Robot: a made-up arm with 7 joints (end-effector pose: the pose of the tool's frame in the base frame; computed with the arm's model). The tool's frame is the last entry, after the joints.
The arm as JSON. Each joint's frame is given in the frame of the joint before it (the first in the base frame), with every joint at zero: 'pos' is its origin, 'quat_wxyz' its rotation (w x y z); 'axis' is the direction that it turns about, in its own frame. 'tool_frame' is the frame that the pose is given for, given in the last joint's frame.
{
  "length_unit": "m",
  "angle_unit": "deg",
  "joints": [
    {
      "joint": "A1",
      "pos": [
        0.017,
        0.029,
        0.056
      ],
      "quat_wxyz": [
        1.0,
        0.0,
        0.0,
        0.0
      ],
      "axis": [
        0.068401,
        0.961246,
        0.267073
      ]
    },
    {
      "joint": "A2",
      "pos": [
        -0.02,
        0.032,
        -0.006
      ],
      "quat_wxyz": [
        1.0,
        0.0,
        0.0,
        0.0
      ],
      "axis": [
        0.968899,
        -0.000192,
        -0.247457
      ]
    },
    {
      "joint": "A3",
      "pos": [
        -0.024,
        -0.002,
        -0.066
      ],
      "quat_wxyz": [
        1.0,
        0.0,
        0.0,
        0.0
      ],
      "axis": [
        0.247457,
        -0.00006,
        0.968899
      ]
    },
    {
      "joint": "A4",
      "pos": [
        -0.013,
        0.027,
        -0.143
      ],
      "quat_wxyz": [
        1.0,
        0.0,
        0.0,
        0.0
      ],
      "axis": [
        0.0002,
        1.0,
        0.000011
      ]
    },
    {
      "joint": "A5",
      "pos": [
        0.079,
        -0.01,
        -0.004
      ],
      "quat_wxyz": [
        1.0,
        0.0,
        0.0,
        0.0
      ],
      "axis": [
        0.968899,
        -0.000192,
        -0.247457
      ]
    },
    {
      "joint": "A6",
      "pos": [
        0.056,
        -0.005,
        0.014
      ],
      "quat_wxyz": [
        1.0,
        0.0,
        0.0,
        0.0
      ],
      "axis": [
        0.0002,
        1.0,
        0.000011
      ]
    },
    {
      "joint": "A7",
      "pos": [
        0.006,
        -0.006,
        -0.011
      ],
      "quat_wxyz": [
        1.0,
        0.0,
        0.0,
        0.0
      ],
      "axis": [
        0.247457,
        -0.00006,
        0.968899
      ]
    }
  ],
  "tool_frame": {
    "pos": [
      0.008,
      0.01,
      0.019
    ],
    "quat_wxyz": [
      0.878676,
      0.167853,
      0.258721,
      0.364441
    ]
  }
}
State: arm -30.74 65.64 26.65 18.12 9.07 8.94 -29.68
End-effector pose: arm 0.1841 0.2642 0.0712 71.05 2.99 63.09
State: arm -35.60 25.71 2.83 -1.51 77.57 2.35 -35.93
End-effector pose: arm 0.2303 0.0957 -0.0699 112.87 -19.09 38.93
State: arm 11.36 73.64 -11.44 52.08 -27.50 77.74 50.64
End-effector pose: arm 0.0666 0.3505 -0.0767 -101.92 -68.89 -66.06
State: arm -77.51 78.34 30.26 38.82 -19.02 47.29 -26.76
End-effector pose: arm 0.1377 0.3079 0.2033 2.38 10.46 65.27
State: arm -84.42 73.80 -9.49 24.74 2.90 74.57 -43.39
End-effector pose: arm 0.2351 0.2119 0.1868 42.49 42.17 62.21
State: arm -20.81 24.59 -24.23 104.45 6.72 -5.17 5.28
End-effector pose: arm 0.0854 0.1942 -0.2825 100.10 82.31 28.23
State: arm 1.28 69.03 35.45 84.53 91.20 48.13 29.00
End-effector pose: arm 0.0055 0.3944 -0.0662 -124.03 -32.83 -30.84
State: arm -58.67 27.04 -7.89 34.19 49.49 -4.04 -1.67
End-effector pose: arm 0.3093 0.0760 -0.0384 81.34 -30.29 48.42
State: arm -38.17 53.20 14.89 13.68 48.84 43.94 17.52
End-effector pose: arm 0.2252 0.2182 0.0118 89.46 -0.62 127.91
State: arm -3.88 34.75 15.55 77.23 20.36 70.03 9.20
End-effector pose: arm 0.0290 0.2799 -0.2259 -88.05 -130.03 -42.47
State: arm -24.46 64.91 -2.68 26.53 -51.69 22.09 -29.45
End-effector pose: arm 0.2075 0.2729 -0.0076 28.55 42.72 30.26
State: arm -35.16 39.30 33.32 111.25 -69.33 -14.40 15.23
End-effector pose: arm 0.0987 0.3084 -0.1962 -43.46 86.71 127.32
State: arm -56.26 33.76 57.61 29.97 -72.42 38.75 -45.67
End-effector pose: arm 0.2055 0.3046 -0.0130 -55.11 -11.52 -2.84
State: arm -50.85 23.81 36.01 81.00 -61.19 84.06 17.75
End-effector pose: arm 0.2483 0.2238 -0.1749 -23.92 132.26 -2.98
